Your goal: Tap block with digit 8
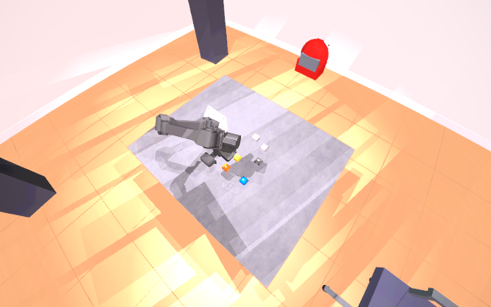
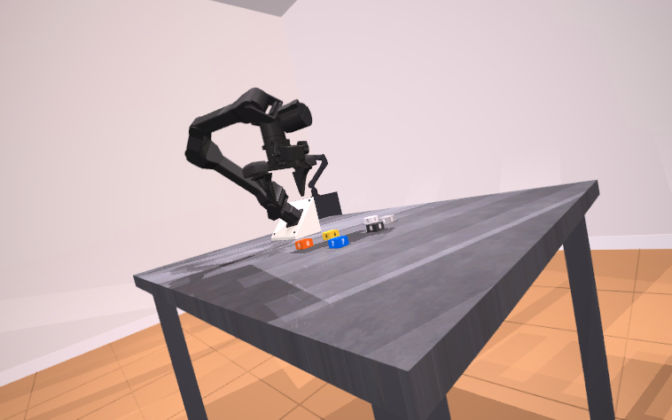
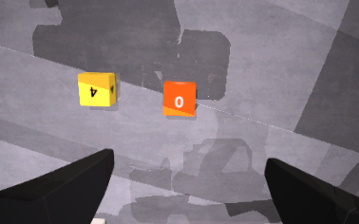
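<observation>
The black block lies 14 cm ahead of my gripper tip, 14 cm to the left of it and 12 cm below it. From my gripper tip the other things lie so: orange block 1 cm ahead, 1 cm to the left, 12 cm below; then yellow block 2 cm ahead, 9 cm to the left, 12 cm below; then blue block 13 cm ahead, 12 cm below.
</observation>
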